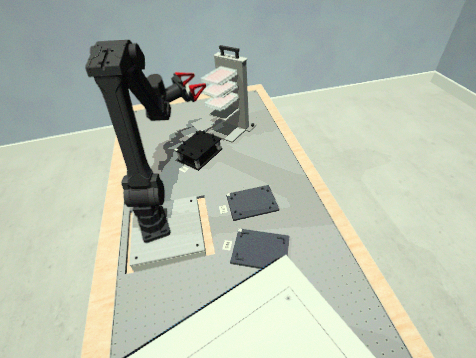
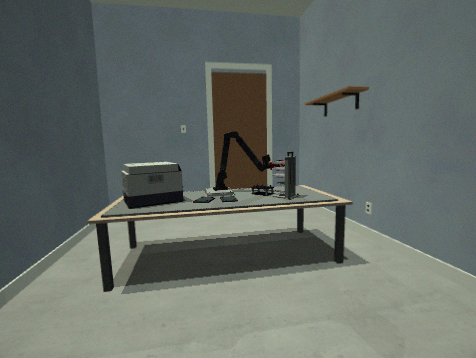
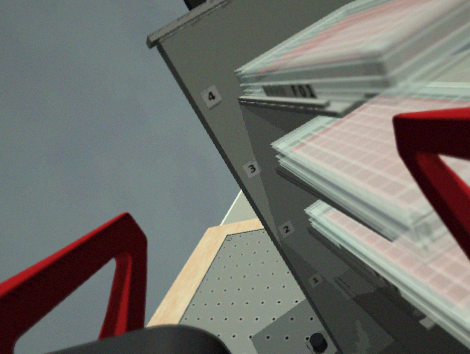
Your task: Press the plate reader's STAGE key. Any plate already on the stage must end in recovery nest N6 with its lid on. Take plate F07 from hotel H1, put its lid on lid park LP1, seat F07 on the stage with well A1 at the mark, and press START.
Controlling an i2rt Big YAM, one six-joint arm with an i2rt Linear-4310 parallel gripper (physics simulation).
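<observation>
Hotel H1 stands at the table's far end. A plate marked F01 is at level 4, another plate at level 3, and a third plate at level 2. I cannot read the labels of the lower two; F07 cannot be told apart. My gripper is open and empty, close in front of the upper plates. Nest N6 is a bare dark pad. The plate reader is the big pale box; its keys and stage do not show.
A black stand on posts is between the arm base and the hotel. A dark pad with pegs lies beside N6, its label too small to read. The arm stands on a pale base plate. The hotel has a top handle.
</observation>
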